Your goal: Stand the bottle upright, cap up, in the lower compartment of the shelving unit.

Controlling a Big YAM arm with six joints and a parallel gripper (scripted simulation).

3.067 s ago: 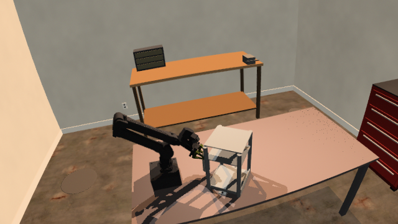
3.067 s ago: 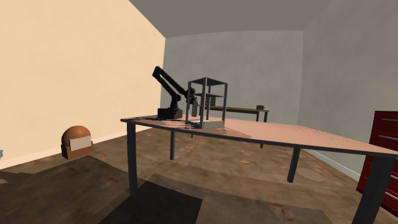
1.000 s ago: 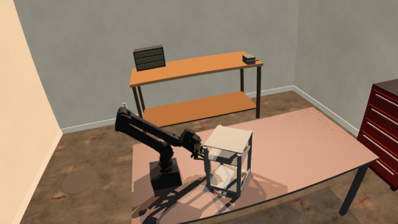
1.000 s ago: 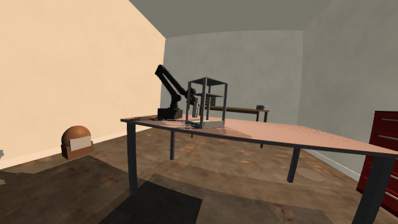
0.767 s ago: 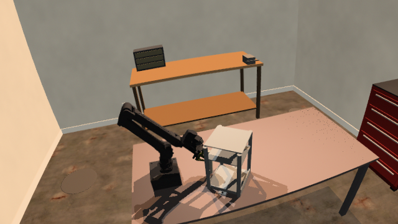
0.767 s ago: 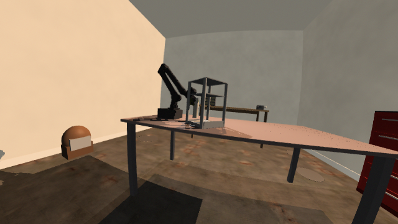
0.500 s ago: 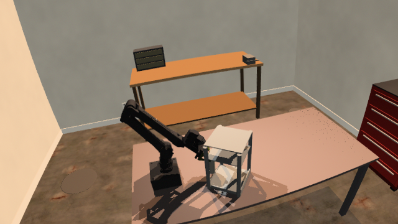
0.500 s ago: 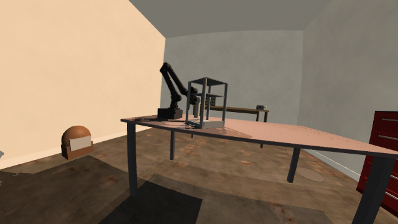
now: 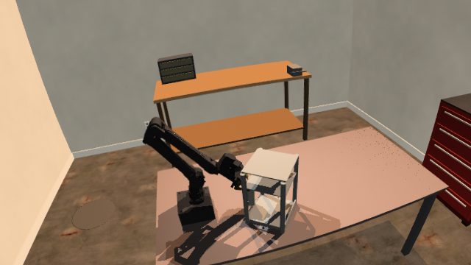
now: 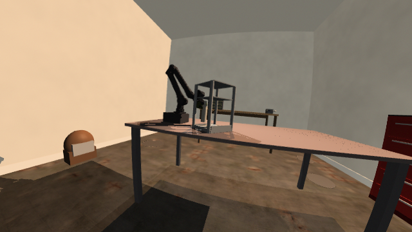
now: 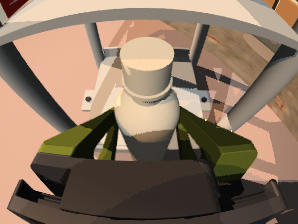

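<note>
The shelving unit is 100 mm ahead of my hand, 60 mm to the right of it and 10 mm above it. The rest, counted from my hand: pale bottle (right at my hand).
</note>
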